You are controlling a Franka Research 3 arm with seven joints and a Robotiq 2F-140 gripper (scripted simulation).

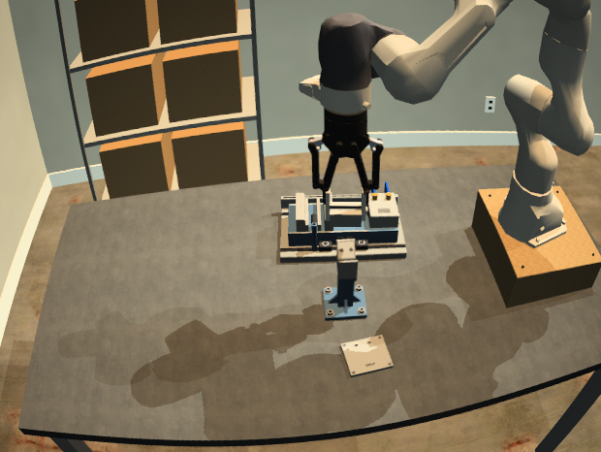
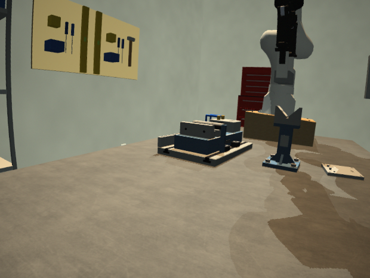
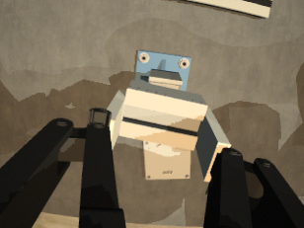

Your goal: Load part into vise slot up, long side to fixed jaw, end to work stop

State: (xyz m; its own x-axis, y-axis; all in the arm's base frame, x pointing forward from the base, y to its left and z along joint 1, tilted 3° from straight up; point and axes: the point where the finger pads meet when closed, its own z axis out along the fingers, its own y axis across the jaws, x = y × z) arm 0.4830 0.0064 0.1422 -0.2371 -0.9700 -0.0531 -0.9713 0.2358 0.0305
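The fixed jaw is 220 mm to the right of my hand, 180 mm below it and 50 mm ahead of it. The rest, counted from my hand: moving jaw (210 mm to the right, 180 mm below, 20 mm behind); then work stop rod (170 mm to the right, 170 mm below, 30 mm ahead); then part (20 mm below).
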